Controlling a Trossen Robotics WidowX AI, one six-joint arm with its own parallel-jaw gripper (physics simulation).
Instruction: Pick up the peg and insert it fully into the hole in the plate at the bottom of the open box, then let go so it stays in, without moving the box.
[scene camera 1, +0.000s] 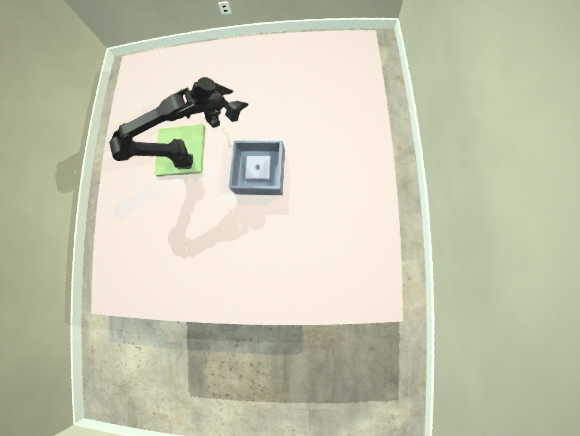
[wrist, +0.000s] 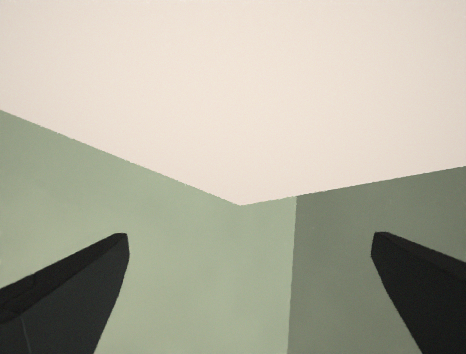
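Seen in the pictures: gripper, between the fingertips: (scene camera 1: 240, 97) (wrist: 251, 244); arm's base, origin of its link: (scene camera 1: 185, 161).
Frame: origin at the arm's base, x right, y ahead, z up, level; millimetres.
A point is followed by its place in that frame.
The thin, pale yellow peg (scene camera 1: 226, 135) @(x -121, y 165, z -18 mm) lies on the pink table top, just off the upper left corner of the open blue-grey box (scene camera 1: 257, 190) @(x 142, y 323, z 44 mm). The white square plate (scene camera 1: 251, 173) @(x 72, y 294, z 34 mm) is at the bottom of the box, with a small dark hole (scene camera 1: 257, 167) at its middle. My gripper (scene camera 1: 240, 98) @(x -156, y 277, z 213 mm) (wrist: 251, 244) @(x -156, y 277, z 213 mm) is open and empty. In the scene view it shows above and a little right of the peg, held up over the table. In the wrist view its two black fingers stand wide apart; the peg and box do not show there.
The arm's base (scene camera 1: 184, 159) @(x 29, y 40, z 98 mm) stands on a green square pad (scene camera 1: 167, 168) @(x 28, y -80, z -1 mm), left of the box. The arm (scene camera 1: 150, 120) @(x 8, y 43, z 395 mm) bends out over the upper left part of the pink table top (scene camera 1: 320, 240) @(x 316, y 556, z -25 mm). Grey-green walls (scene camera 1: 505, 200) (wrist: 200, 280) show beyond the table.
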